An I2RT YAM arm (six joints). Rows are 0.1 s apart.
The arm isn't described. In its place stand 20 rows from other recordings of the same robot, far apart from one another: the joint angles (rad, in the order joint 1, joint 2, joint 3, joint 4, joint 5, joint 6), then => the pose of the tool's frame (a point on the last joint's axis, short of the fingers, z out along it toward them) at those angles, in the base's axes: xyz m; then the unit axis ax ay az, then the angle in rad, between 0 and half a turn.
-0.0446 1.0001 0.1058 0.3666 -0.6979 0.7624 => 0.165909 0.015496 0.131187 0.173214 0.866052 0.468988 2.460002
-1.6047 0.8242 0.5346 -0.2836 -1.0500 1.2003 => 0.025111 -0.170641 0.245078 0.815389 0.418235 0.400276 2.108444
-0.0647 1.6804 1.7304 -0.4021 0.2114 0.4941 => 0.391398 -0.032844 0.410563 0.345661 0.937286 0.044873 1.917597
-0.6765 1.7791 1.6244 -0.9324 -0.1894 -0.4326 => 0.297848 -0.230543 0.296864 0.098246 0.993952 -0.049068 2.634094
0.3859 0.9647 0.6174 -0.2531 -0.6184 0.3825 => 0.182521 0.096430 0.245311 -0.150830 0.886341 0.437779 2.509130
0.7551 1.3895 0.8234 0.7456 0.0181 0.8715 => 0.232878 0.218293 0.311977 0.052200 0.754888 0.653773 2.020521
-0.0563 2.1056 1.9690 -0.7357 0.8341 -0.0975 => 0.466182 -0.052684 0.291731 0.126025 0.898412 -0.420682 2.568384
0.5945 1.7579 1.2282 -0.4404 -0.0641 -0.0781 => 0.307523 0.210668 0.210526 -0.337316 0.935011 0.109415 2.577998
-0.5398 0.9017 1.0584 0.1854 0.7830 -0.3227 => 0.143525 -0.115269 0.451366 0.457159 0.616559 -0.640984 1.868984
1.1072 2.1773 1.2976 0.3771 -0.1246 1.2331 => 0.205618 0.421185 0.127213 0.022663 0.869027 0.494246 2.842859
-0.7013 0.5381 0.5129 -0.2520 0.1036 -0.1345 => 0.108384 -0.096350 0.272669 0.298838 0.894183 -0.333365 2.016680
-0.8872 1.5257 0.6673 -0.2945 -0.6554 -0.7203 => 0.177963 -0.184106 0.137610 0.011449 0.996503 0.082770 2.398642
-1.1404 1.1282 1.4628 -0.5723 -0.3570 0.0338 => 0.104339 -0.197451 0.463912 0.417853 0.873673 -0.249187 1.876992
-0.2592 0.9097 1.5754 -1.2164 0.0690 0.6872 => 0.102665 -0.029762 0.463077 0.471134 0.877980 0.084756 2.133000
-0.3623 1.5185 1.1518 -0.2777 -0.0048 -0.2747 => 0.321770 -0.121778 0.279472 0.042092 0.987435 -0.152318 2.263645
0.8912 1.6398 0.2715 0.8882 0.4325 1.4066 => 0.162788 0.177730 0.099840 0.345637 0.840359 0.417530 2.373184
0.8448 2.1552 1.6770 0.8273 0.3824 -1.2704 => 0.349408 0.373587 0.310822 -0.640776 0.637594 -0.427645 1.405483
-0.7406 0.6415 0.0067 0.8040 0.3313 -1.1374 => 0.101022 -0.108043 0.192631 -0.001925 0.694797 -0.719204 2.406287
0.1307 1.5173 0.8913 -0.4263 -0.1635 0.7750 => 0.290400 0.044018 0.187417 0.290741 0.938480 0.186347 2.748649
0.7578 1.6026 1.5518 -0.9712 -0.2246 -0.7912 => 0.236303 0.234523 0.332107 -0.717514 0.688218 0.107379 2.592678
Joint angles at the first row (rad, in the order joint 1, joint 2, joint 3, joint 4, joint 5, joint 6):
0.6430 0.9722 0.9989 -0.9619 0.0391 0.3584
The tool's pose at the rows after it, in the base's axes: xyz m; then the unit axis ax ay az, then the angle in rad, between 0 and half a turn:
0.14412 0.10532 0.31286 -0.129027 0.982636 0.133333 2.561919
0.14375 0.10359 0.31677 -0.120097 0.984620 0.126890 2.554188
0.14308 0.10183 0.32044 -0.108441 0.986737 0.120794 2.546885
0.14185 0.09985 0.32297 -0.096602 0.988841 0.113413 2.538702
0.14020 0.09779 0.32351 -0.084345 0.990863 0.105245 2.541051
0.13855 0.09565 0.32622 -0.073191 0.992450 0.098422 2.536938
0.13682 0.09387 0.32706 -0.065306 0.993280 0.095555 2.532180
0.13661 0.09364 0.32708 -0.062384 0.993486 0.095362 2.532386
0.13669 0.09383 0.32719 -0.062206 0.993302 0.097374 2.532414
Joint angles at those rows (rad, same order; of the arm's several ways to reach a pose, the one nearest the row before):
0.6418 0.9714 1.0107 -0.9753 0.0540 0.3630
0.6388 0.9707 1.0264 -0.9913 0.0715 0.3725
0.6369 0.9691 1.0408 -1.0073 0.0906 0.3882
0.6365 0.9646 1.0496 -1.0214 0.1131 0.4046
0.6365 0.9604 1.0531 -1.0401 0.1322 0.4240
0.6361 0.9561 1.0637 -1.0592 0.1512 0.4404
0.6361 0.9482 1.0641 -1.0672 0.1627 0.4526
0.6361 0.9474 1.0641 -1.0687 0.1646 0.4580
0.6361 0.9474 1.0641 -1.0668 0.1616 0.4591

